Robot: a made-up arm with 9 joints. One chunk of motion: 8 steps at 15 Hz.
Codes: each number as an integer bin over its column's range. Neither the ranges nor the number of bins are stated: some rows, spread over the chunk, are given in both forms.
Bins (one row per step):
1: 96 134 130 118 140 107 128 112 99
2: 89 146 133 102 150 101 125 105 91
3: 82 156 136 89 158 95 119 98 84
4: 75 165 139 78 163 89 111 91 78
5: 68 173 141 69 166 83 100 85 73
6: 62 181 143 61 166 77 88 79 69
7: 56 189 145 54 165 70 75 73 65
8: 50 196 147 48 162 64 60 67 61
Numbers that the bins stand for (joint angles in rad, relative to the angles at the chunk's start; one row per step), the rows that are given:
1: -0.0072 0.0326 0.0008 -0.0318 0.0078 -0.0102 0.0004 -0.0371 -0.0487
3: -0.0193 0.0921 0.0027 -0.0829 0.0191 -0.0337 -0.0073 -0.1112 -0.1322
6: -0.0365 0.1598 0.0049 -0.1324 0.0242 -0.0690 -0.0341 -0.2118 -0.2158
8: -0.0469 0.2004 0.0061 -0.1553 0.0216 -0.0945 -0.0582 -0.2753 -0.2603
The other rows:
2: -0.0132 0.0651 0.0017 -0.0600 0.0141 -0.0220 -0.0022 -0.0741 -0.0933
4: -0.0253 0.1165 0.0036 -0.1024 0.0223 -0.0455 -0.0142 -0.1482 -0.1656
5: -0.0313 0.1381 0.0042 -0.1182 0.0242 -0.0573 -0.0237 -0.1800 -0.1935
7: -0.0417 0.1814 0.0055 -0.1447 0.0235 -0.0827 -0.0453 -0.2435 -0.2380

